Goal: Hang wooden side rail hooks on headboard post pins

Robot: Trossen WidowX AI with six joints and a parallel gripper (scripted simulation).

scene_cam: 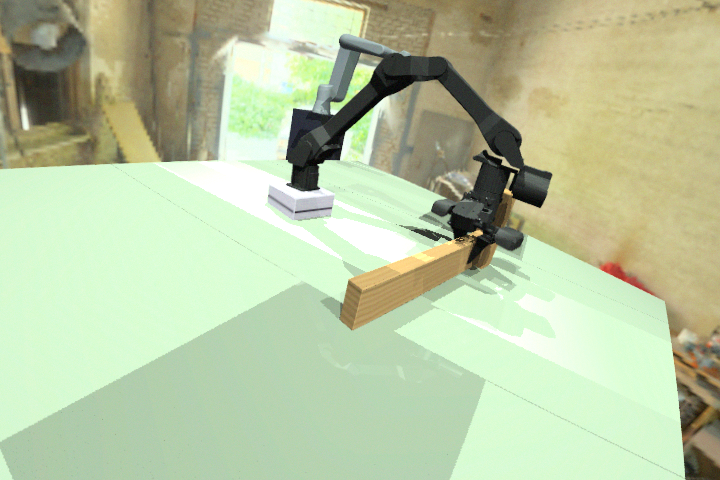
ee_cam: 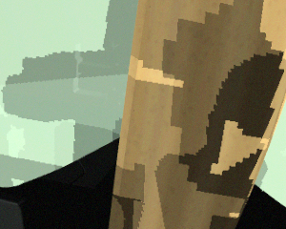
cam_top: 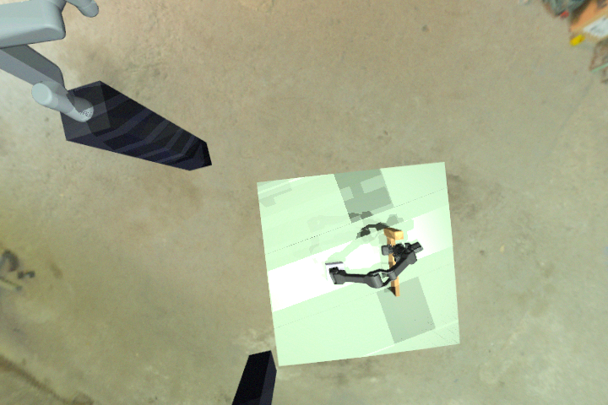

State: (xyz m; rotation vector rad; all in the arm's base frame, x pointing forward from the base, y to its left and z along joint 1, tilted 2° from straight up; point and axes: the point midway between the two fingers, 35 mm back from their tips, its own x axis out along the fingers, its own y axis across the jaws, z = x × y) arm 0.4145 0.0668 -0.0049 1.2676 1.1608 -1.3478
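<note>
Right now the headboard post is 10 cm to the left of my gripper tip, 5 cm above it and 1 cm ahead of it.
</note>
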